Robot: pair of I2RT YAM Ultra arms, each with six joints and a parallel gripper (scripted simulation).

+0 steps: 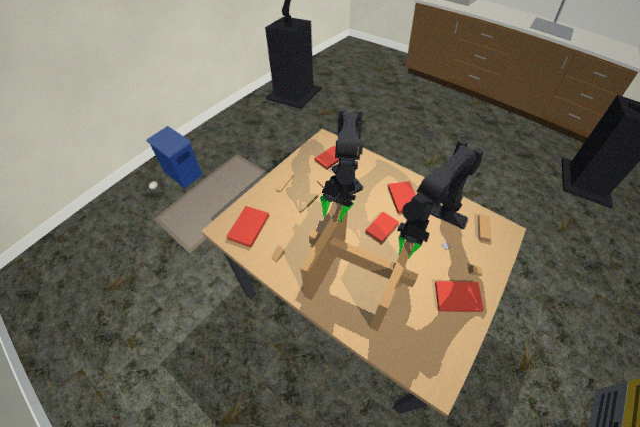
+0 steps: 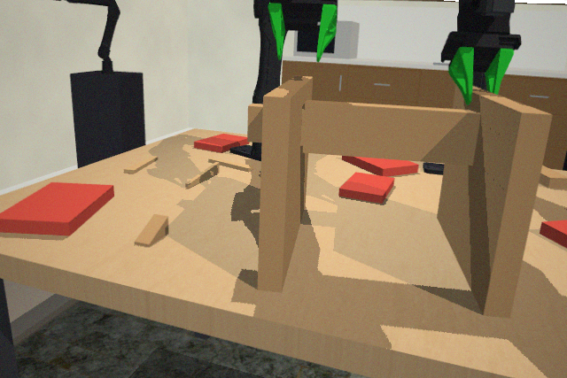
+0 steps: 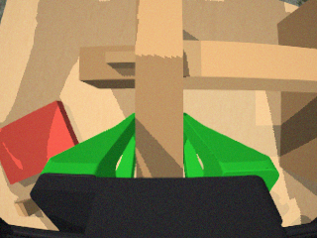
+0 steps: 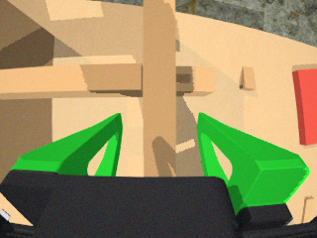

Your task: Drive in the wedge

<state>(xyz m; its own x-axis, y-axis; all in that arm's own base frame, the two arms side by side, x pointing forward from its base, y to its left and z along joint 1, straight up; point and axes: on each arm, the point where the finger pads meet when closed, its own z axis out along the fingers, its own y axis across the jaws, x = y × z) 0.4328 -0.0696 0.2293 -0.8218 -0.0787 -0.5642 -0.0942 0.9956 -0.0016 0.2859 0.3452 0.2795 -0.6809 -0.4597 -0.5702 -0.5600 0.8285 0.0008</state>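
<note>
My right gripper is now 140 mm to the right of the rail, 100 mm above it and 50 mm short of it.
My left hand is 50 mm short of the rail, 130 mm to the left of it and 50 mm above it.
</note>
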